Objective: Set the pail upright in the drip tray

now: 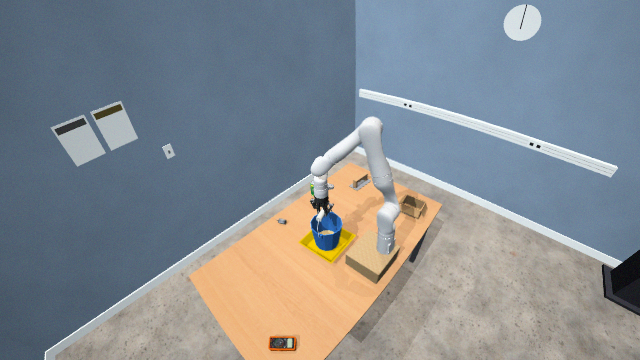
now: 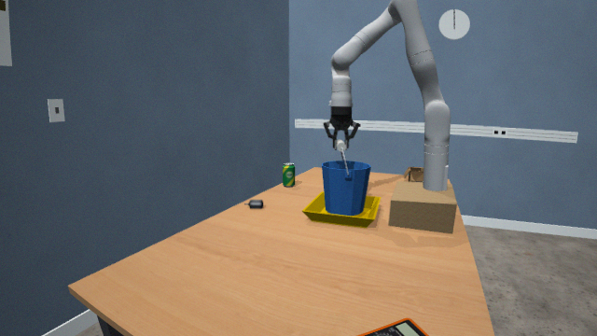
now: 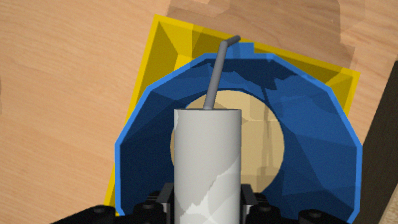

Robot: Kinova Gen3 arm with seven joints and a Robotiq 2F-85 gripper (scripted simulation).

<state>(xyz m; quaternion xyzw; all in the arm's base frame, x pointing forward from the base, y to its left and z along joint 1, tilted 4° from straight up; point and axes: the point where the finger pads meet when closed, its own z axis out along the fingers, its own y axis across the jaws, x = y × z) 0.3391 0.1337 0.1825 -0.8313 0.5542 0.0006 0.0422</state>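
Right now the blue pail is 10 mm behind my hand and 100 mm below it. From my hand the other things lie so: yellow drip tray 20 mm behind, 10 mm to the right, 260 mm below; wire handle 10 mm behind, 30 mm below; dark object 340 mm ahead, 90 mm to the left, 260 mm below.
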